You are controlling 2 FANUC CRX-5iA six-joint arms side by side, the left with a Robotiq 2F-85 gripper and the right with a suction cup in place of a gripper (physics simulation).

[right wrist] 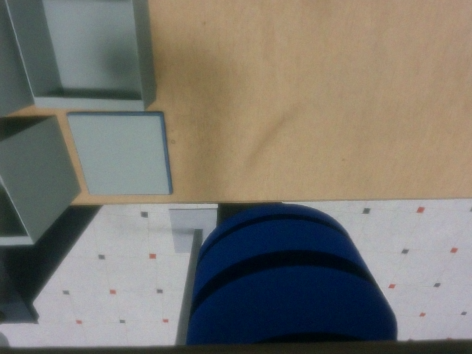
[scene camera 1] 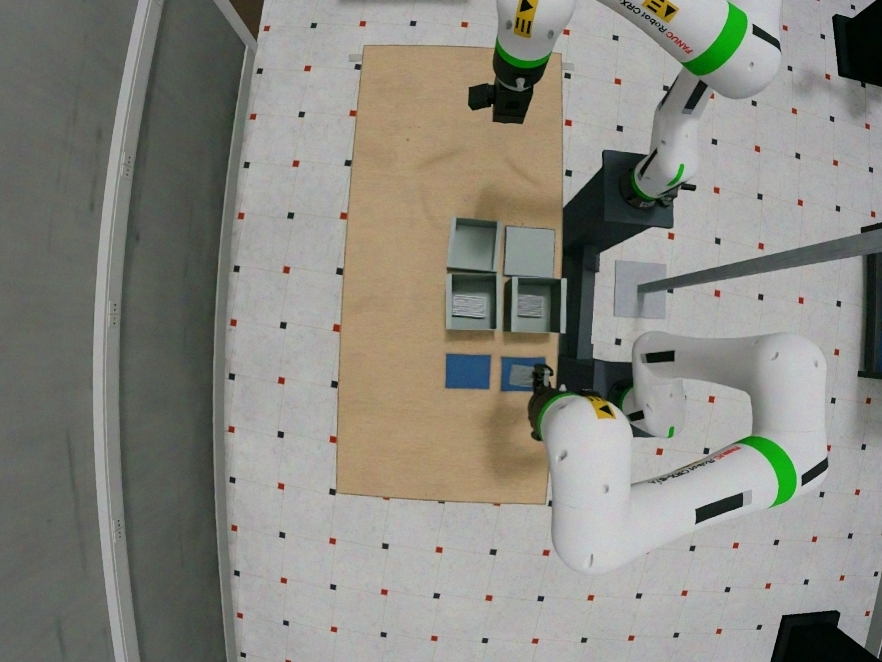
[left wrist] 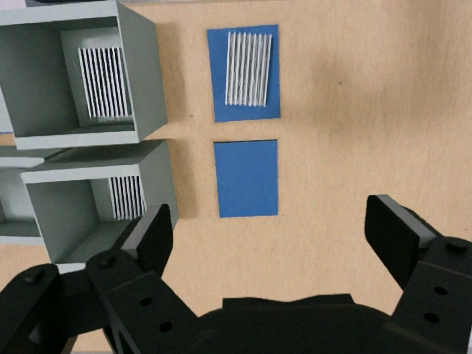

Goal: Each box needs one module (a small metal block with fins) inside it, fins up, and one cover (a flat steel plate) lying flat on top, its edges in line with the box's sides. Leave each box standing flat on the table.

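Three grey open boxes stand on the table. The right box point(scene camera 1: 564, 306) point(left wrist: 142, 75) point(right wrist: 37, 175) holds a finned module point(scene camera 1: 529, 306) point(left wrist: 104, 82), fins up. The left box point(scene camera 1: 448, 306) point(left wrist: 157, 180) holds another module point(scene camera 1: 469, 306) point(left wrist: 127, 197), fins up. The upper box point(scene camera 1: 473, 244) point(right wrist: 90, 45) is empty. A third module point(scene camera 1: 521, 375) point(left wrist: 248, 70) lies fins up on a blue mat point(left wrist: 218, 90). A flat cover point(scene camera 1: 529, 251) point(right wrist: 122, 152) lies beside the upper box. My left gripper point(left wrist: 268, 212) is open above the table. My right suction cup point(right wrist: 295, 280) carries nothing; scene camera 1 hides its cup.
A bare blue mat point(scene camera 1: 467, 371) point(left wrist: 246, 180) lies beside the module's mat. The cover rests on blue, visible at its edges in the right wrist view. The wooden table point(scene camera 1: 398, 285) ends close beside the right box and cover. The arm pedestals point(scene camera 1: 584, 228) stand beyond that edge.
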